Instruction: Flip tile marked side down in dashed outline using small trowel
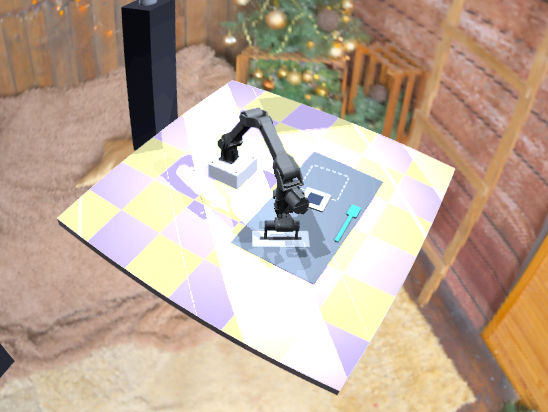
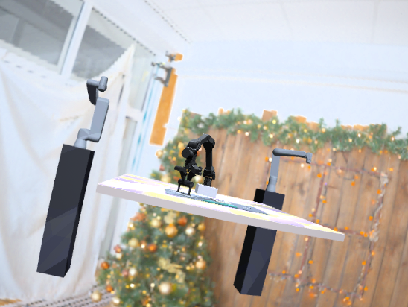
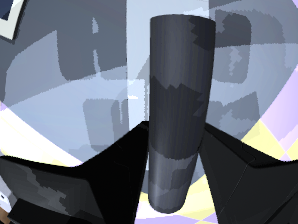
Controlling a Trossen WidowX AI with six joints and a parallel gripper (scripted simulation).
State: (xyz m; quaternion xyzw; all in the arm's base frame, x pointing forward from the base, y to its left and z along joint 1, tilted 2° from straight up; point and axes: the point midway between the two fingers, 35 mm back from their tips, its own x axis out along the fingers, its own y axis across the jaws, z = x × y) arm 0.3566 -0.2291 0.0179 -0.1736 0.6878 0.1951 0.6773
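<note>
The plastering float is 3 cm below my gripper tip, 2 cm ahead of it and 1 cm to the left of it. Round my gripper tip: grey mat (20 cm to the left, 8 cm below, 4 cm ahead); then white tile (25 cm to the left, 6 cm below, 2 cm ahead); then teal trowel (22 cm to the left, 18 cm ahead, 6 cm below).
</note>
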